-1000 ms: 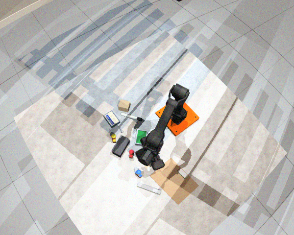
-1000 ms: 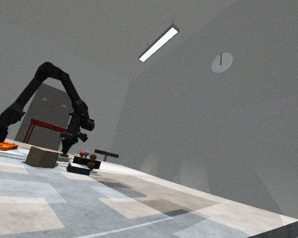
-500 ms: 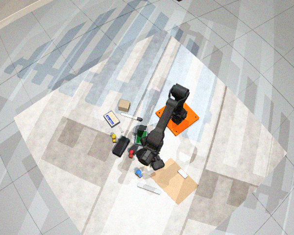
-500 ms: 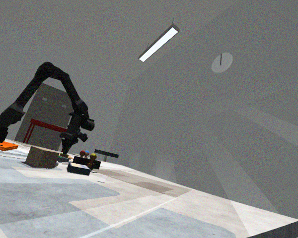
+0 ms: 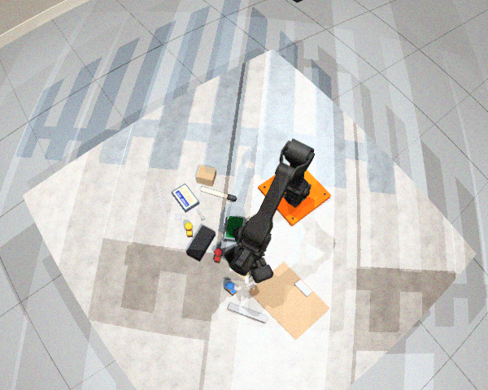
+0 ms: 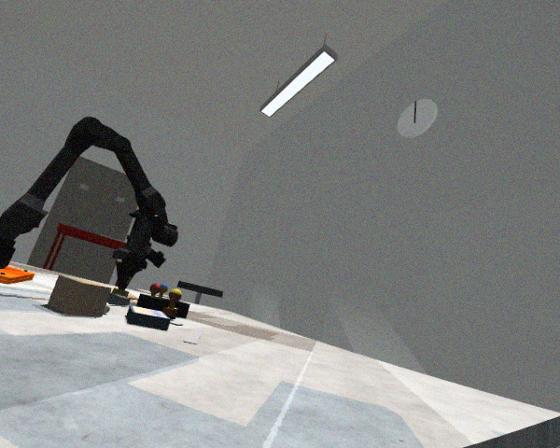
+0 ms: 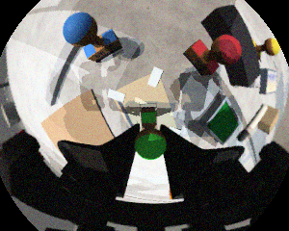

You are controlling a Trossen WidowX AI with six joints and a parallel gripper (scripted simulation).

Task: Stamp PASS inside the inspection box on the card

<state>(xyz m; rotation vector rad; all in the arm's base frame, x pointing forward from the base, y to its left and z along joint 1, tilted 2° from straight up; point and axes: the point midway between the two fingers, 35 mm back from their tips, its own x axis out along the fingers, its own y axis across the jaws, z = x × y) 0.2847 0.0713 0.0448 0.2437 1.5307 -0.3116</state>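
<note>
Right now my gripper tip is 10 mm short of the cream card and 30 mm above it. The rest, counted from my gripper tip: blue stamp 110 mm ahead, 20 mm to the left; then red stamp 60 mm ahead, 90 mm to the right; then green-knobbed stamp right at my gripper tip.
</note>
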